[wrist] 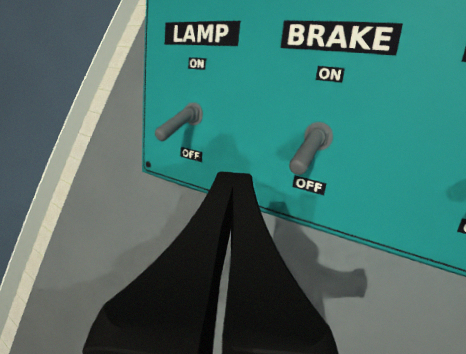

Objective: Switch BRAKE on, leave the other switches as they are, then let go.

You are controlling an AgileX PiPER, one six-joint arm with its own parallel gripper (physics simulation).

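Note:
The BRAKE switch [308, 148] is a grey toggle lever on the teal panel [250, 100], right of the middle in the wrist view. Its lever tilts down toward the OFF label, away from the ON label above. The LAMP switch [178, 121], to the left, also tilts down toward its OFF label. My black gripper [233, 190] is shut with its fingertips together and holds nothing. The tips show below and to the left of the BRAKE lever, apart from it, over the panel's lower edge.
Part of another switch's OFF label [463, 227] shows at the right edge. A grey surface [125, 220] lies below and left of the panel, with a pale tiled border [65, 170] along its left side. Shadows fall on the panel and the grey surface.

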